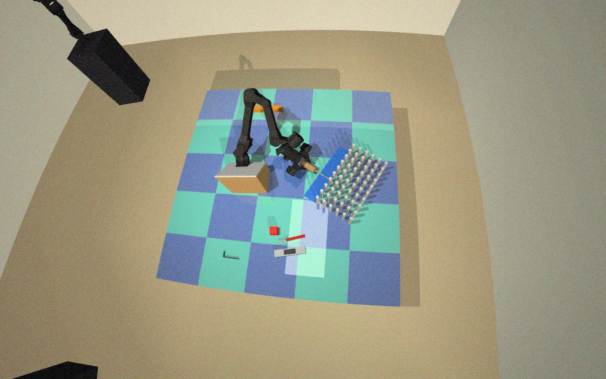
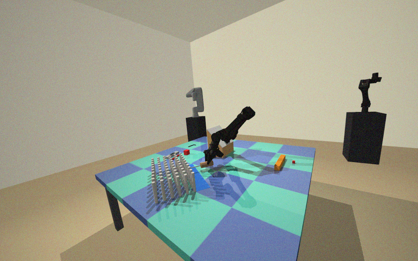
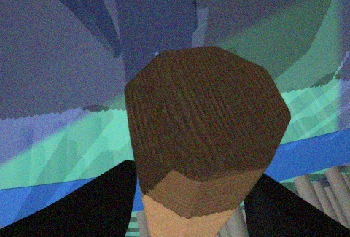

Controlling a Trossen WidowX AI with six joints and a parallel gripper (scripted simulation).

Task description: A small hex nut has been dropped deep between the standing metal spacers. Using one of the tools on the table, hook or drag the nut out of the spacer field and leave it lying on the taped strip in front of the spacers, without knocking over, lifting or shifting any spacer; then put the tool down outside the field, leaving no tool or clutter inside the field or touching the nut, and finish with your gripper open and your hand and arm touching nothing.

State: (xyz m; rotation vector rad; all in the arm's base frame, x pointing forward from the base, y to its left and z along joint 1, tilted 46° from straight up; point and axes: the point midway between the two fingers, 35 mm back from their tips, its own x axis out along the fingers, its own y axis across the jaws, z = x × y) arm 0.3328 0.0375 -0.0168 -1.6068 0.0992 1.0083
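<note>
The blue taped strip lies 11 cm ahead of my gripper tip, 4 cm below it and 3 cm to the right of it. From my gripper tip the other things lie so: grey bar: 46 cm to the right, 11 cm behind, 2 cm below; wooden-handled pick: 8 cm ahead, 6 cm to the right, 1 cm below; red-handled tool: 40 cm to the right, 13 cm behind, 3 cm below.
</note>
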